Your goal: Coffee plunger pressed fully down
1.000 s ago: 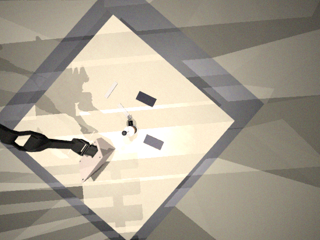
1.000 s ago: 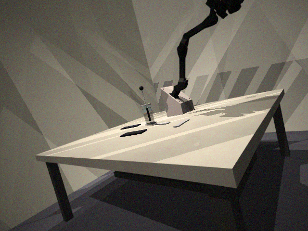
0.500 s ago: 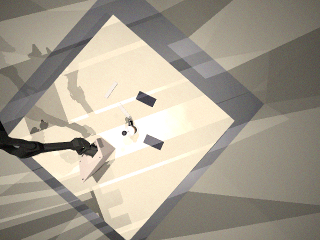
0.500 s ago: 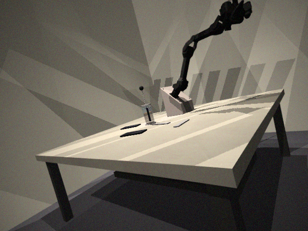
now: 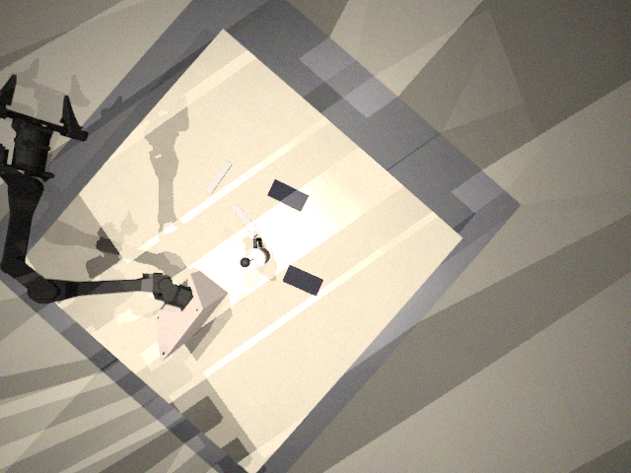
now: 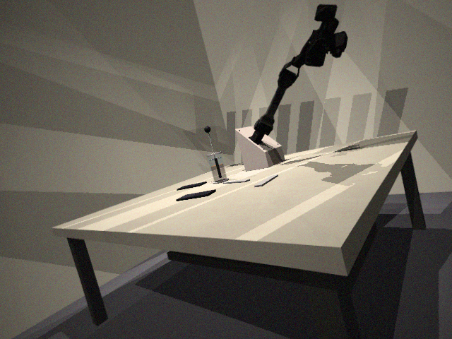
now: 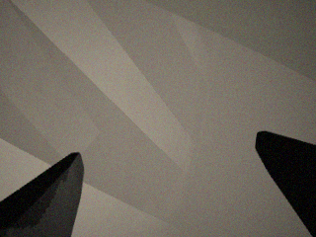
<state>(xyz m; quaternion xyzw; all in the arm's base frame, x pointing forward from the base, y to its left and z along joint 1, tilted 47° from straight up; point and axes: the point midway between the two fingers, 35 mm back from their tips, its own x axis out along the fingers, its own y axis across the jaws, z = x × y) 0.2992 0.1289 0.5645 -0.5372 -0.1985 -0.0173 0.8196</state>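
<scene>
The coffee press lies 60 mm behind my gripper tip, 600 mm to the right of it and 320 mm below it.
</scene>
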